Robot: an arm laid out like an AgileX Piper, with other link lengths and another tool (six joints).
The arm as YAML. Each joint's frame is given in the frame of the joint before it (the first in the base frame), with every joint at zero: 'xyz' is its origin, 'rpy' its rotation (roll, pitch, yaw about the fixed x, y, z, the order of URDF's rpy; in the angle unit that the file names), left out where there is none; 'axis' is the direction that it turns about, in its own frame. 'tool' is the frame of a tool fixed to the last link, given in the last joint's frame.
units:
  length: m
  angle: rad
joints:
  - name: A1
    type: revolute
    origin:
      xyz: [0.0, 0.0, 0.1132]
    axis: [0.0, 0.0, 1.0]
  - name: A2
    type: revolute
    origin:
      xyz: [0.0, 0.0, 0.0]
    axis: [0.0, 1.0, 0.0]
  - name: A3
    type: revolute
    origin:
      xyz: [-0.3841, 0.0, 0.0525]
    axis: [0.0, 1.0, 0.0]
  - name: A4
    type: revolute
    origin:
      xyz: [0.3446, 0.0, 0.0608]
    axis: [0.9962, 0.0, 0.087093]
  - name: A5
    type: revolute
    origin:
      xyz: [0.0, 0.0, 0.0]
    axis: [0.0, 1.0, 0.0]
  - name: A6
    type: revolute
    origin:
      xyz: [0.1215, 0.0, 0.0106]
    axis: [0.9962, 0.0, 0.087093]
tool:
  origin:
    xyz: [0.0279, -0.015, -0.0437]
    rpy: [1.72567, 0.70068, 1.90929]
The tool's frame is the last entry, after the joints.
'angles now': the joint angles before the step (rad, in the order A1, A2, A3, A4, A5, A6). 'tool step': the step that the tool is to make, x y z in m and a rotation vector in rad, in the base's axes. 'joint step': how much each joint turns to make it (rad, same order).
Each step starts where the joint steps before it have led.
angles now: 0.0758 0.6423 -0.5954 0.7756 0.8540 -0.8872
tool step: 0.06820 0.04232 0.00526 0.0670 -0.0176 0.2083
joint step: 0.0817 0.2636 -0.0820 0.2766 -0.0235 -0.3262
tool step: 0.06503 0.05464 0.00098 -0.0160 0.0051 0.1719
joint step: 0.1339 0.2607 -0.1559 0.0724 -0.0141 -0.1380
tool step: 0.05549 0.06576 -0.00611 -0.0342 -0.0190 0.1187
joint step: 0.1307 0.2250 -0.1744 0.0068 -0.0440 -0.0583
